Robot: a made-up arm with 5 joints.
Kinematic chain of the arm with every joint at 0, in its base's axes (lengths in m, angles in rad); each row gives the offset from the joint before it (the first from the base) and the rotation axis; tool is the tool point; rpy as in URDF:
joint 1: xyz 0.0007 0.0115 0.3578 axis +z
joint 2: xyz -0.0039 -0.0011 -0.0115 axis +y
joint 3: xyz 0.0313 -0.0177 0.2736 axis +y
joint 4: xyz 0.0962 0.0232 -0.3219 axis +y
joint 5: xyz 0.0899 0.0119 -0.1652 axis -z
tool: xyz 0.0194 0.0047 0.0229 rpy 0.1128 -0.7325 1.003
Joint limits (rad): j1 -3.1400..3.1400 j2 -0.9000..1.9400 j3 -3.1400..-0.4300 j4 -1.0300..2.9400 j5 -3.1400..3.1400
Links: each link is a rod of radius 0.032 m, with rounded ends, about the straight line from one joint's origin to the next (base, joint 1, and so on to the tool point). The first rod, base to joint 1, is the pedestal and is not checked.
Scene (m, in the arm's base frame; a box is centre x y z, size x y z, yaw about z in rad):
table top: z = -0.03
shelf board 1: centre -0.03 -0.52 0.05 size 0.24 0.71 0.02 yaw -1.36
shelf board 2: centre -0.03 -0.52 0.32 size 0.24 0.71 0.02 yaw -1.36
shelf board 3: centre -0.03 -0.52 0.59 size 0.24 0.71 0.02 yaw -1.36
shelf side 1: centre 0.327 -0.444 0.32 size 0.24 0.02 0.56 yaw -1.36
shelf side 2: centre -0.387 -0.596 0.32 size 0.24 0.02 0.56 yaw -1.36
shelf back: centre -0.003 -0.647 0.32 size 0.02 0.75 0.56 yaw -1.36
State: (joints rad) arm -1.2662 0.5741 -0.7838 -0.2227 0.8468
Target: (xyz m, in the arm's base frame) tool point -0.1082 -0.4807 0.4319
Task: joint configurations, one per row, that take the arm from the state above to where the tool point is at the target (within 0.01 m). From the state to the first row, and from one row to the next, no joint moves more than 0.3 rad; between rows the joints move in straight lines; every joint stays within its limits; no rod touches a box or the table.
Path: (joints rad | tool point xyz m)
1: -1.5224 0.4676 -0.6902 -0.1616 0.9704 | 0.0260 -0.4505 0.1910
2: -1.7786 0.3611 -0.5967 -0.1004 1.0940 | -0.0878 -0.4143 0.2003
3: -2.0348 0.2546 -0.5031 -0.0393 1.2175 | -0.1808 -0.3505 0.2071
4: -2.1941 0.0594 -0.4666 -0.2369 1.3539 | -0.2480 -0.3316 0.3055
5: -2.3535 -0.1358 -0.4300 -0.4345 1.4903 | -0.2942 -0.2812 0.4055
6: -2.1682 -0.0560 -0.5384 -0.4097 1.2830 | -0.2508 -0.3565 0.4163
7: -1.9828 0.0238 -0.6467 -0.3848 1.0757 | -0.1883 -0.4246 0.4251
8: -1.7975 0.1036 -0.7551 -0.3600 0.8684 | -0.1082 -0.4807 0.4319

